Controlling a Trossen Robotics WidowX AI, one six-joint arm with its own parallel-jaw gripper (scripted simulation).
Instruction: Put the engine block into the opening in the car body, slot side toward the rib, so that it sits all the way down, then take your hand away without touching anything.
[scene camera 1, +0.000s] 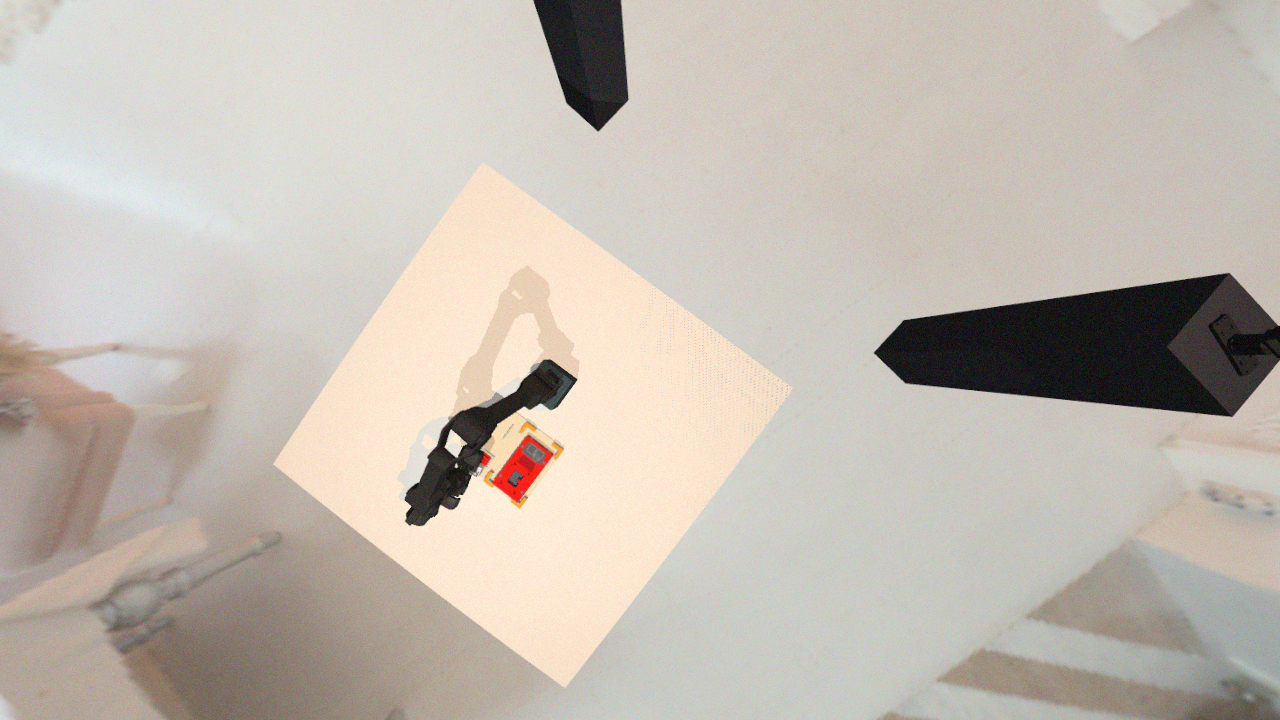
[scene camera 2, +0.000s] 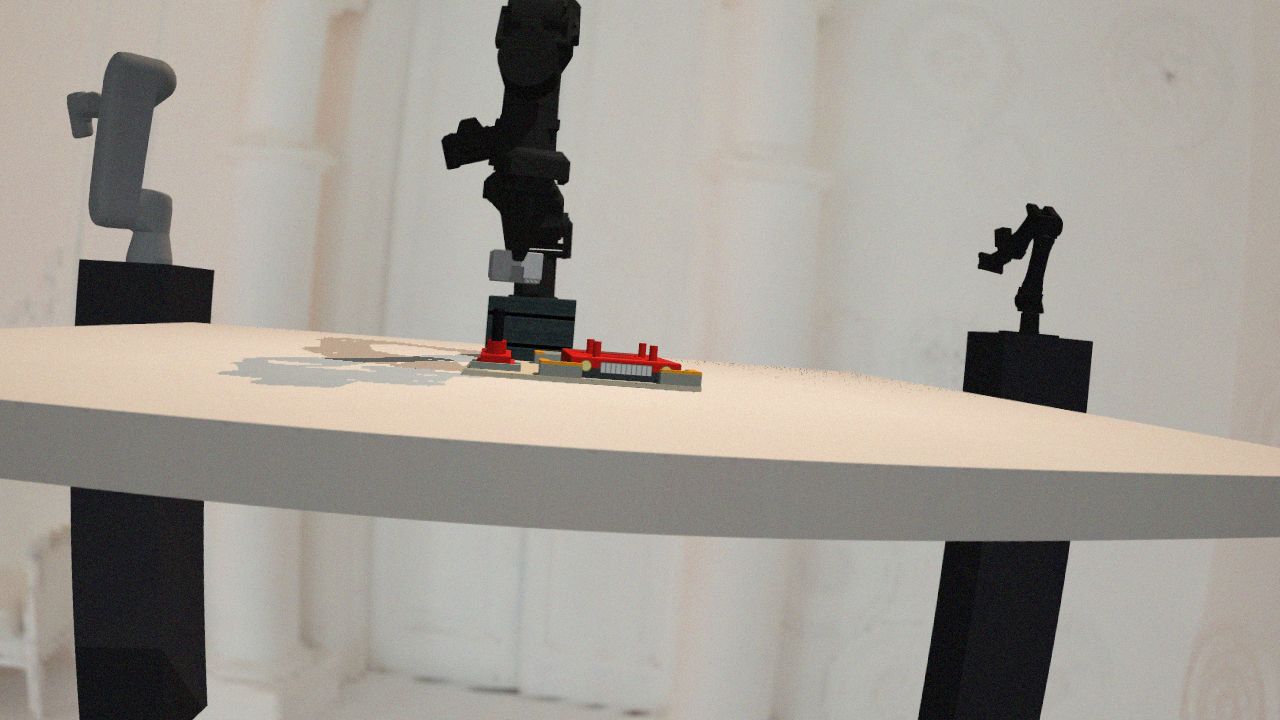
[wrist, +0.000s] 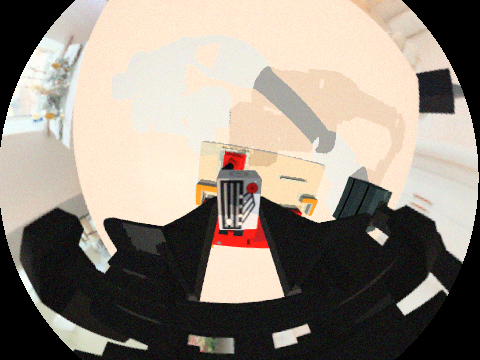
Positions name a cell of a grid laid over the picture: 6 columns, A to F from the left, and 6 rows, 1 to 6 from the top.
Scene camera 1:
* my gripper: C4
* red car body: C4
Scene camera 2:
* my gripper: C3
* engine block: C3, held by my gripper
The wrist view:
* my gripper: C4
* engine block: C4
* red car body: D4
